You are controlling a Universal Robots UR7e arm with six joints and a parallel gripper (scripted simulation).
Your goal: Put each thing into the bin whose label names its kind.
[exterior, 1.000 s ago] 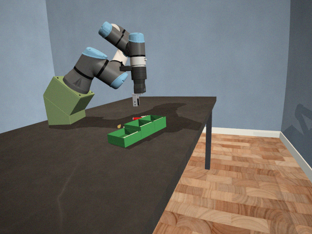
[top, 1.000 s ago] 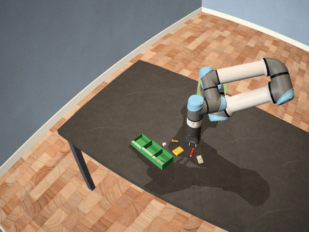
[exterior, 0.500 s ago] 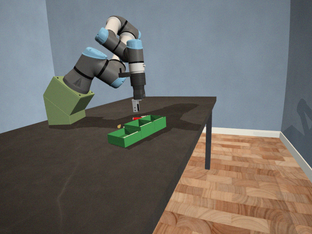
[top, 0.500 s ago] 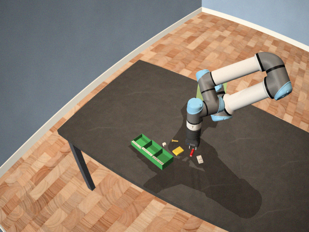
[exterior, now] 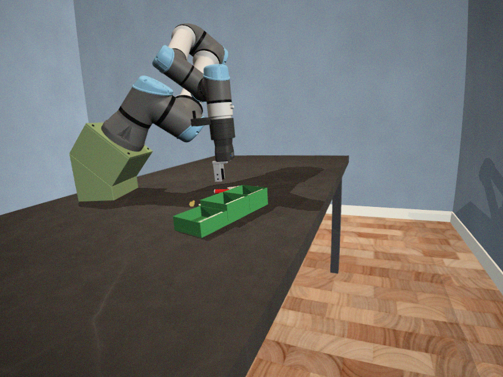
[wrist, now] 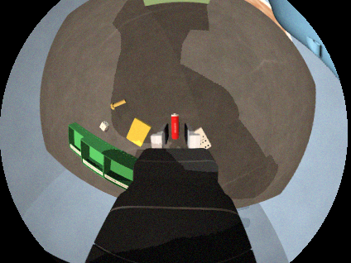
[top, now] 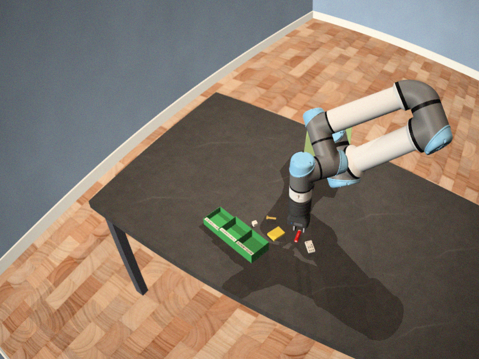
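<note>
Right now the red battery is 50 mm below my hand. Round my hand: white domino (60 mm to the left, 60 mm below, 10 mm ahead); flat yellow block (70 mm to the right, 60 mm below, 40 mm ahead); brass bolt (140 mm to the right, 60 mm below).
</note>
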